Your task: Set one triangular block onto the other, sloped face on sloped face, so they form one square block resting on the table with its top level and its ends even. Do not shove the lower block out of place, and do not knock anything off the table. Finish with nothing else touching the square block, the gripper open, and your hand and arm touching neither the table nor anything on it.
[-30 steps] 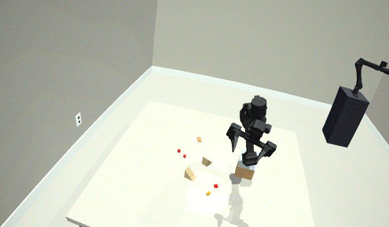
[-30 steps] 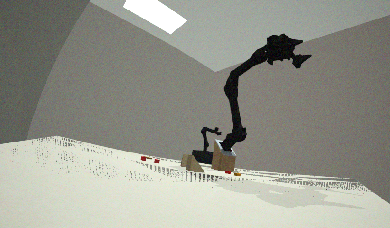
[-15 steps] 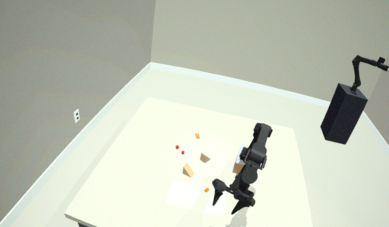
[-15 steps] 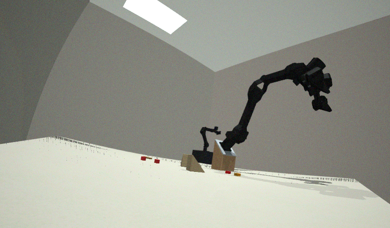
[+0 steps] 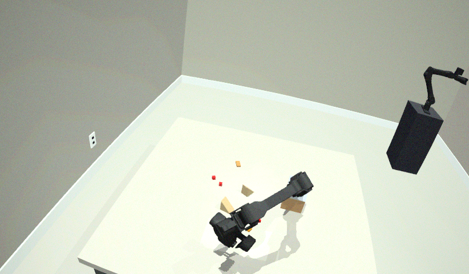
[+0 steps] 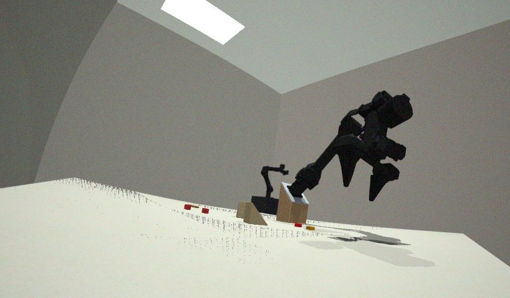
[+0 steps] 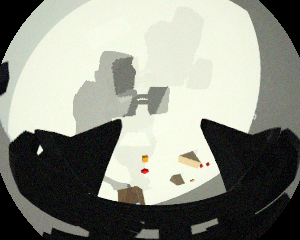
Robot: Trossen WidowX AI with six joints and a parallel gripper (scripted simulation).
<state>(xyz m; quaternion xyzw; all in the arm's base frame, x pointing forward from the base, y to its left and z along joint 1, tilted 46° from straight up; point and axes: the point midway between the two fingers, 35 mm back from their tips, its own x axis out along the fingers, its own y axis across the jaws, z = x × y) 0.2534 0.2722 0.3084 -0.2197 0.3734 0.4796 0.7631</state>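
Now: gripper tip 280 mm to the left of the triangular wooden block, 90 mm above it and 70 mm short of it. Also, from my gripper tip: orange cube 170 mm to the right, 100 mm below, 80 mm behind; then red cube 250 mm to the right, 110 mm behind, 100 mm below.
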